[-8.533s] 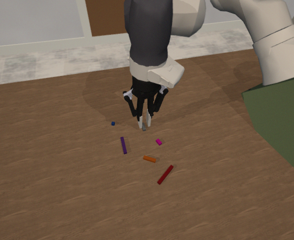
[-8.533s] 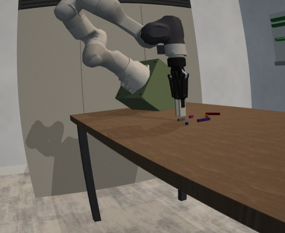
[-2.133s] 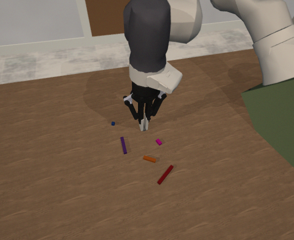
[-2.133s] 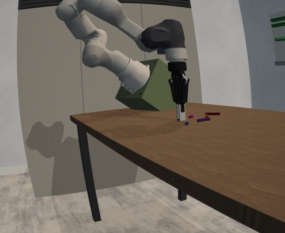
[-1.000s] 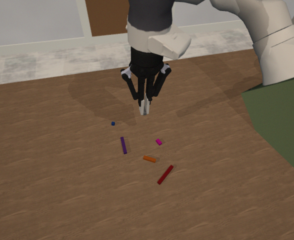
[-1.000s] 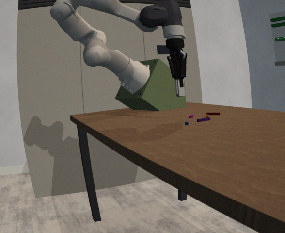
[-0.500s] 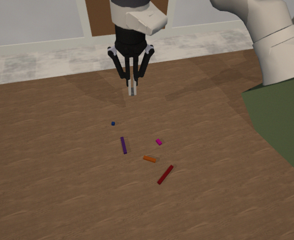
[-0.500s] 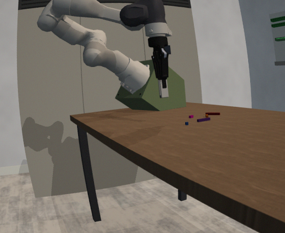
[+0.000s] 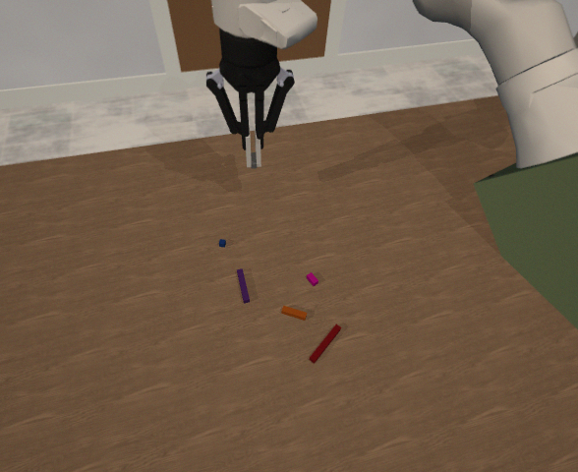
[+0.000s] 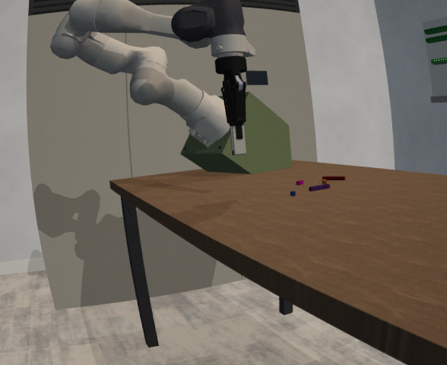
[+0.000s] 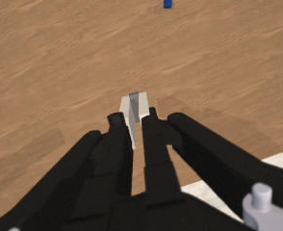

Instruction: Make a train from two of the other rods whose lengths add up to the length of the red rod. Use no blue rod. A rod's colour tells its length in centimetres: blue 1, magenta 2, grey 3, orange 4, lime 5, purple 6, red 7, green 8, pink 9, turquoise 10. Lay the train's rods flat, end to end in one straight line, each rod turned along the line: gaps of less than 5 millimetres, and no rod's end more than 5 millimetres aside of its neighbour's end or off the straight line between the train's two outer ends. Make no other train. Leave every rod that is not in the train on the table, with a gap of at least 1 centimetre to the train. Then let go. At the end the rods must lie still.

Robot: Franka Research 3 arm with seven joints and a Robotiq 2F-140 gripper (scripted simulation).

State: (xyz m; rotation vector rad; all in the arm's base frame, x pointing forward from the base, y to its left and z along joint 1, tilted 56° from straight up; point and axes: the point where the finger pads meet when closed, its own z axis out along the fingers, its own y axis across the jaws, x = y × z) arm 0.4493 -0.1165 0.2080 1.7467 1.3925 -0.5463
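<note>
My hand is 170 mm to the right of the purple rod, 130 mm above it and 90 mm short of it. The rest, counted from my hand: grey rod (30 mm below); then blue rod (130 mm below, 90 mm ahead, 80 mm to the left); then magenta rod (210 mm to the left, 130 mm below, 20 mm behind).
</note>
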